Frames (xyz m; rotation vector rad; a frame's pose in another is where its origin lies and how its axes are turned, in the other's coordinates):
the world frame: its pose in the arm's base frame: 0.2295 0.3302 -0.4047 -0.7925 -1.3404 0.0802
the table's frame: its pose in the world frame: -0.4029 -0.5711 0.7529 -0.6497 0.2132 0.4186
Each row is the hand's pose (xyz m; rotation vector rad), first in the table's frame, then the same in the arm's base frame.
Working: the table's frame: its pose in the arm's base frame: -0.7620 0.0614 -0.4147 -1.5800 -0.9777 -0.1160

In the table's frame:
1: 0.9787 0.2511 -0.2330 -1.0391 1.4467 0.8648
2: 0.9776 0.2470 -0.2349 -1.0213 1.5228 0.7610
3: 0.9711 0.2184 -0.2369 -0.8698 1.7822 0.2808
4: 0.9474 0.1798 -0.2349 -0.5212 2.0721 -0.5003
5: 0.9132 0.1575 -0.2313 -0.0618 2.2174 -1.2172
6: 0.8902 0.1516 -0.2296 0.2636 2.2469 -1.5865
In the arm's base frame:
1: 0.1248 0.3822 0.0164 -2.0097 1.0704 -1.0860
2: 0.1224 0.3797 0.0195 -1.9253 1.0343 -1.1945
3: 0.1010 0.3727 0.0384 -1.5158 0.8093 -1.5742
4: 0.0605 0.3596 0.0540 -0.7570 0.4459 -1.9708
5: 0.0229 0.3436 0.0507 0.0395 0.1484 -2.1050
6: 0.0037 0.3329 0.0416 0.5001 0.0222 -2.0707

